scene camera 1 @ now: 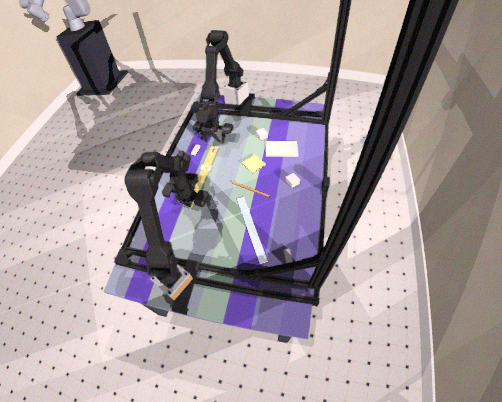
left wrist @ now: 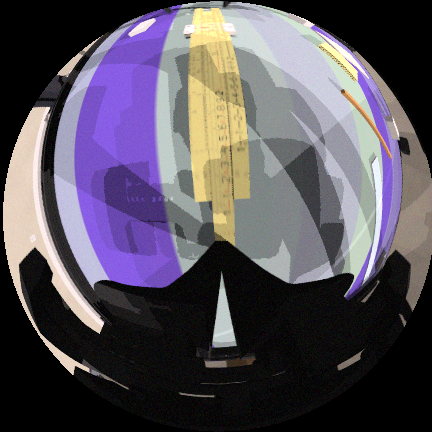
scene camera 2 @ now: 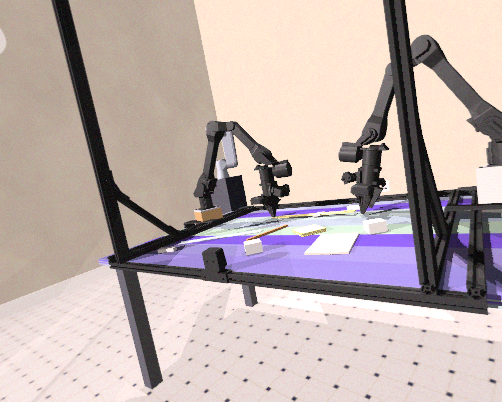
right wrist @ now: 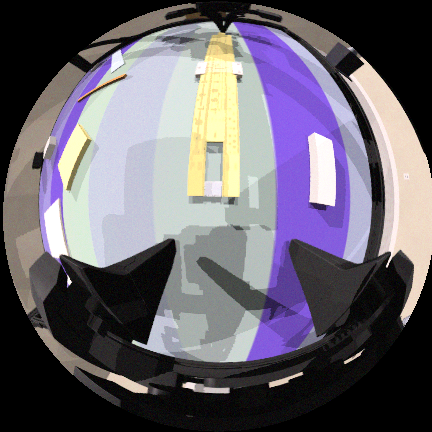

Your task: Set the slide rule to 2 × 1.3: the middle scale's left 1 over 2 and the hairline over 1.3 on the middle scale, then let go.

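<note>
The yellow slide rule (scene camera 1: 205, 170) (left wrist: 202, 125) (right wrist: 197, 150) lies flat on the striped table. Its middle slide (left wrist: 223, 220) sticks out of the body toward my left gripper (scene camera 1: 189, 204) (scene camera 2: 273, 215) (left wrist: 220, 246) (right wrist: 223, 30). The other end shows an open slot. My left gripper is shut, its fingertips together with no gap, at the slide's outer end; they hide that end, so contact is unclear. The cursor's white side pieces (left wrist: 229, 29) (right wrist: 237, 69) sit across the body, away from the slotted end. The scale readings are too small to tell. My right gripper (scene camera 2: 364, 212) (right wrist: 234, 245) is open beyond the slotted end.
A white block (scene camera 1: 195, 149) (right wrist: 322, 170) lies beside the rule. A yellow pad (scene camera 1: 254, 163) (scene camera 2: 310, 230), an orange pencil (scene camera 1: 250, 188), a white card (scene camera 1: 281, 148), a pale strip (scene camera 1: 251, 230) and small white blocks (scene camera 1: 292, 180) (scene camera 1: 262, 133) lie on its other side.
</note>
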